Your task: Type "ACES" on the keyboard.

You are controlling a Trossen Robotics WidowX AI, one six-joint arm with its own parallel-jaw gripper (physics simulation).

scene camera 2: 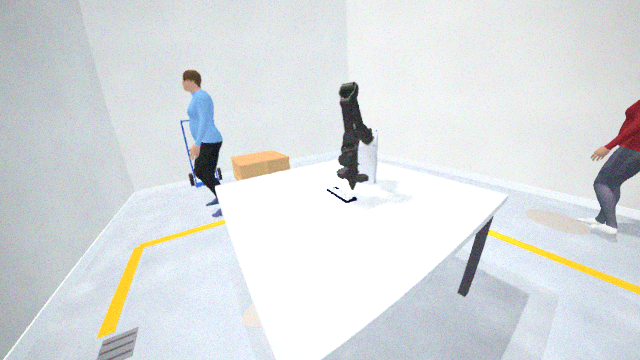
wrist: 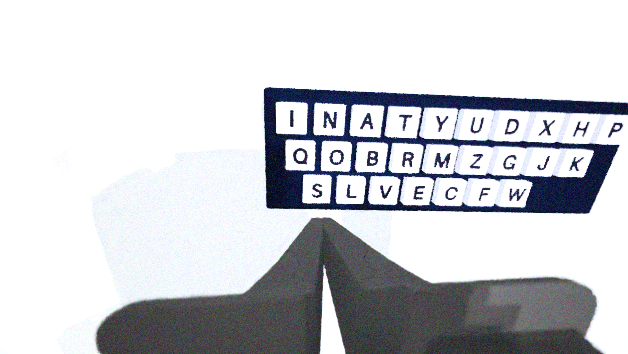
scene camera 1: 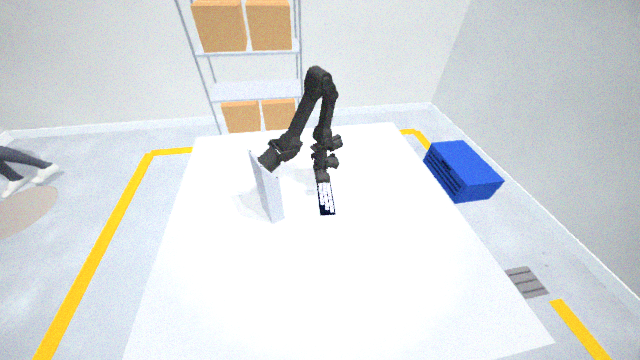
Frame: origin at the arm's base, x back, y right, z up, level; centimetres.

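Seen in the pictures: gripper, fingertip midpoint: [scene camera 2: 352, 190] [wrist: 320, 226]; arm's base at its link origin: [scene camera 2: 367, 138] [scene camera 1: 264, 165].
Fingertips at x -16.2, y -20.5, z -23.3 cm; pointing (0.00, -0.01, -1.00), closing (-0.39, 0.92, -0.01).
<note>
Pixels of each thing's top centre, then the offset from my fingertips to it. Level surfaces: height alone.
- dark blue keyboard at its top centre: [wrist: 450, 160] [scene camera 1: 325, 195] [scene camera 2: 340, 192] dx -4.6, dy +6.3, dz -3.4 cm
- S key at its top centre: [wrist: 316, 190] dx -0.4, dy -0.1, dz -3.4 cm
- E key at its top centre: [wrist: 418, 192] dx -2.3, dy +5.5, dz -3.4 cm
- C key at its top centre: [wrist: 451, 193] dx -2.9, dy +7.4, dz -3.4 cm
- table at its surface level: dz -5.0 cm
The dark blue keyboard [scene camera 1: 327, 211] [scene camera 2: 345, 200] [wrist: 560, 197] lies on the white table, with three rows of white lettered keys. In the wrist view the A key [wrist: 367, 121] is in the top row, and the S key [wrist: 317, 190], the E key [wrist: 417, 192] and the C key [wrist: 449, 193] are in the row nearest the fingers. My gripper [wrist: 320, 226] [scene camera 2: 353, 188] is shut and empty. In the wrist view its tips show just below the keyboard's near edge, under the S and L keys and touching neither. Part of the keyboard's far right end is cut off.
A white upright panel [scene camera 1: 269, 192] [scene camera 2: 368, 162] stands on the table [scene camera 1: 320, 290] [scene camera 2: 320, 250] beside the keyboard, by the arm's base. A blue crate [scene camera 1: 465, 167] and a shelf rack [scene camera 1: 255, 90] stand beyond the table. Two people, in blue [scene camera 2: 202, 117] and in red [scene camera 2: 631, 127], are on the floor around it.
</note>
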